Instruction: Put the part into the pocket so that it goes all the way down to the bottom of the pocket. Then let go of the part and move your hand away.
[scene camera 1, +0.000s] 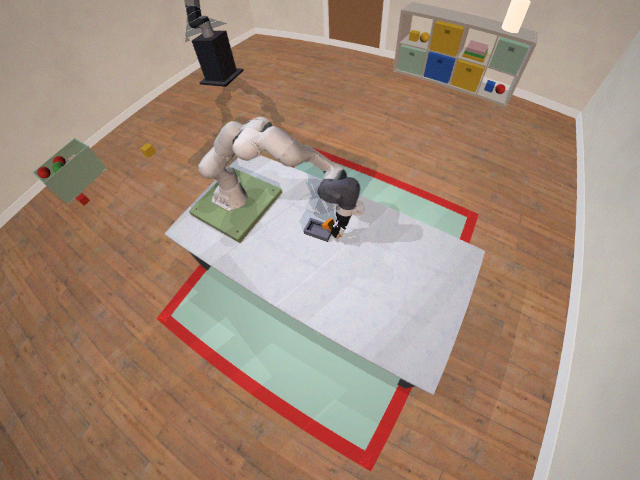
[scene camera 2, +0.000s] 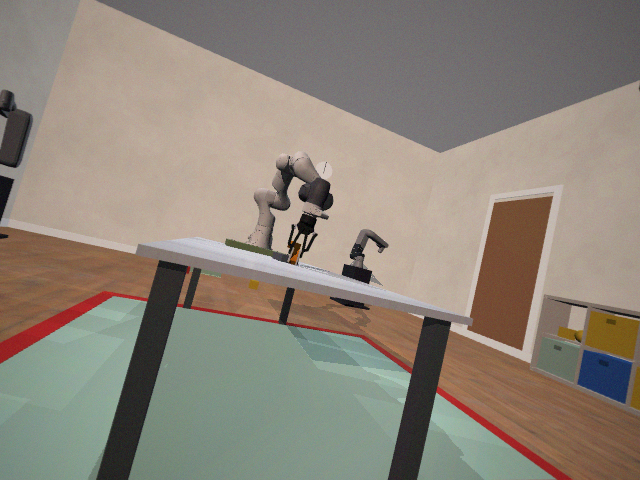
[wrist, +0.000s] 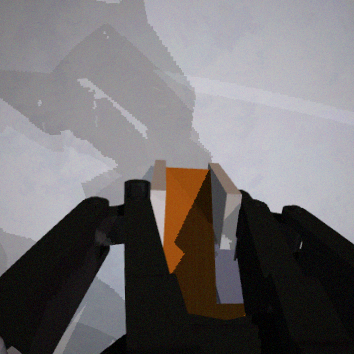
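Note:
The orange part (scene camera 1: 328, 224) (scene camera 2: 294, 253) (wrist: 187, 200) is held between the fingertips of my gripper (scene camera 1: 337, 231) (scene camera 2: 295, 254) (wrist: 185, 181), which is shut on it. The part is an angular piece and stands tilted in the scene views. The dark grey tray with the pocket (scene camera 1: 310, 234) lies on the table, and its left part shows open from above. The part and my fingers are at the tray's right end, partly over its rim. The tray (scene camera 2: 279, 255) also shows behind the part in scene camera 2. Whether the part touches the tray or the table is too small to tell.
The white table (scene camera 1: 361, 289) (scene camera 2: 217, 259) carries the tray and the arm's green base plate (scene camera 1: 248, 224) (scene camera 2: 242, 246), which lies left of the tray. The shelf unit (scene camera 1: 467, 18) and a second arm on a black pedestal (scene camera 1: 215, 56) stand away from the table.

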